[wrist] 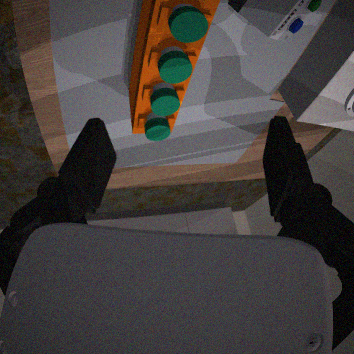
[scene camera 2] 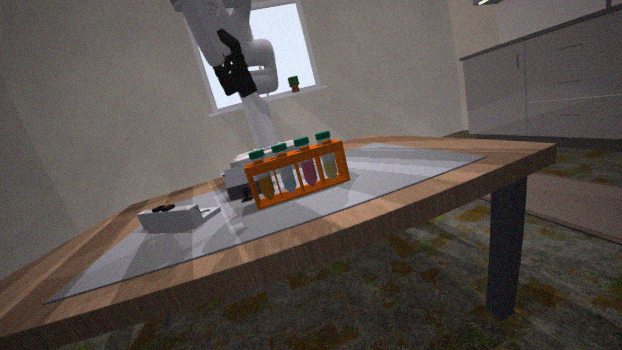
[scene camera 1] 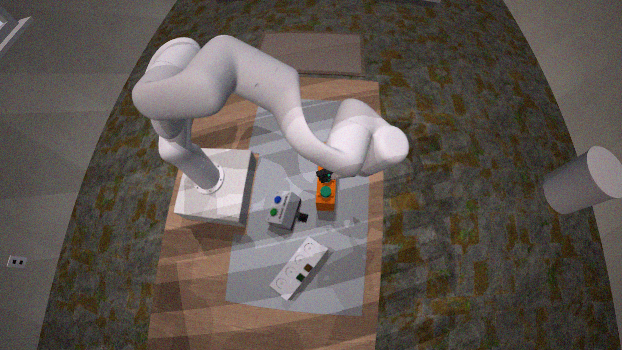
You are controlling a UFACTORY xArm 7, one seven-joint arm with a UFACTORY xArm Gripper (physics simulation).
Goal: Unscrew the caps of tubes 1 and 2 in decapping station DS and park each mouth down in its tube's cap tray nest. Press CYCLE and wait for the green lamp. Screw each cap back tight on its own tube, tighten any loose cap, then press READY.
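Frame: origin at the arm's base, x right, y ahead, z up, level; millimetres.
Seen in the pictures: gripper, fingertip midpoint: (wrist: 185, 135) (scene camera 2: 241, 93); arm's base at its link origin: (scene camera 2: 268, 148) (scene camera 1: 209, 178).
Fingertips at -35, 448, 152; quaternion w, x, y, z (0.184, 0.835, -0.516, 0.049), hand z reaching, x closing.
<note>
Offsets run from my fingertips to a thing's top centre, as dx, dy, dz. "*": to the spot under its first point. Level surfaces: height alone.
The orange rack @[-66, -37, -136] (scene camera 1: 326, 205) (scene camera 2: 345, 162) (wrist: 141, 75), likely station DS, holds several upright tubes, all with green caps @[-91, -41, -118] (scene camera 2: 301, 142) @[-40, -34, -118] (wrist: 175, 65) on. Tube numbers are unreadable. My gripper (scene camera 2: 239, 92) (wrist: 185, 135) is open and empty, high above the rack; in the wrist view the caps lie beyond and between its fingertips. The white cap tray @[+263, -69, -185] (scene camera 1: 316, 257) (scene camera 2: 170, 221) has round nests with no caps in them, and a brown and a dark green square. The grey control box @[+78, -160, -155] (scene camera 1: 287, 214) has a blue button @[+54, -181, -164] (scene camera 1: 277, 199) (wrist: 296, 25) and a green button @[+99, -184, -164] (scene camera 1: 273, 212) (wrist: 314, 5). Labels are unreadable; no lit lamp shows.
The white arm base (scene camera 1: 215, 200) stands on the wooden table @[dz -241] (scene camera 1: 190, 280), left of the control box in scene camera 1. A black block @[* +87, -93, -218] (scene camera 1: 302, 217) sticks out from the box toward the rack. The rack, box and tray stand on a grey mat @[dz -239] (scene camera 1: 345, 295).
</note>
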